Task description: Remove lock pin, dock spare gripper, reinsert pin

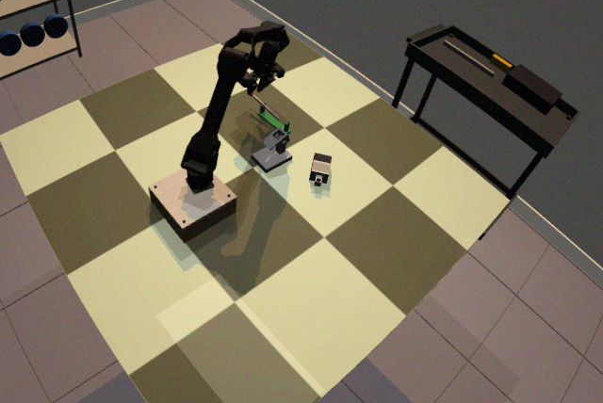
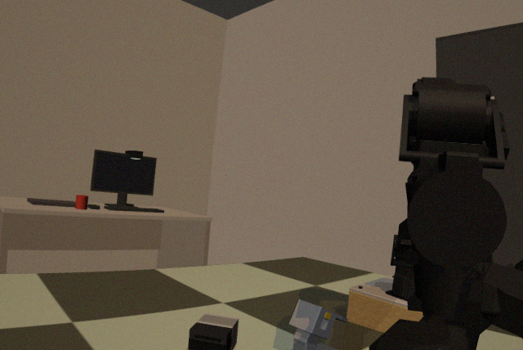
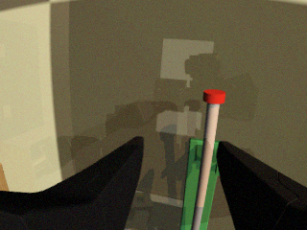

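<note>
My gripper tip is 9 cm to the left of the green strip, 6 cm above it and 4 cm short of it. The rest, counted from my gripper tip: mount block 23 cm to the right, 4 cm behind, 3 cm below; then spare gripper 36 cm to the right, 6 cm below, 5 cm ahead.
</note>
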